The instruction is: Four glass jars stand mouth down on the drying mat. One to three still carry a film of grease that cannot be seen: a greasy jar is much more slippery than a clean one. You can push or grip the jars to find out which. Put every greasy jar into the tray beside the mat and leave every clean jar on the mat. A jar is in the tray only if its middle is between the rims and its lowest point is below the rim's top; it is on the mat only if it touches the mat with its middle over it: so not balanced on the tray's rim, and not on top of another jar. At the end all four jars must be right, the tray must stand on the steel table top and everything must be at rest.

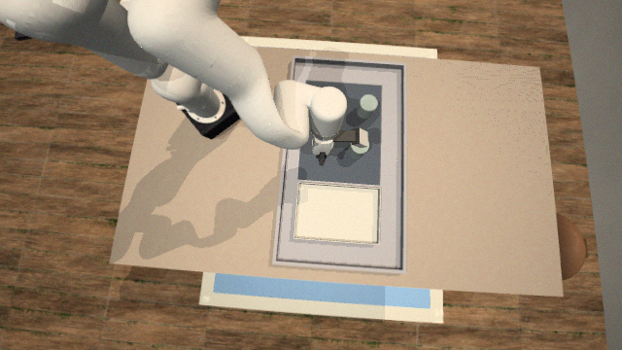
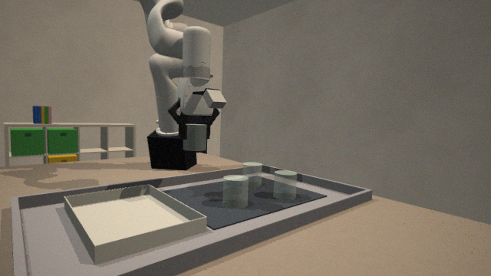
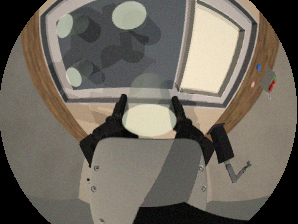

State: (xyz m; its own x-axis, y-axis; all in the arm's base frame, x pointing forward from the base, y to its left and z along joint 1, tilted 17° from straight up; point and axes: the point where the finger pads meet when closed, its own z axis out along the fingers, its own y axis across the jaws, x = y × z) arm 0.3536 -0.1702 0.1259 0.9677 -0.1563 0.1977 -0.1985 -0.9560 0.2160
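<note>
My hand is 21 cm to the left of the cream tray, 17 cm above it and 3 cm short of it. Also, from my hand: dark drying mat 18 cm below, 10 cm to the left, 10 cm ahead; then rimmed steel table top 18 cm below, 9 cm ahead, 1 cm to the right.
</note>
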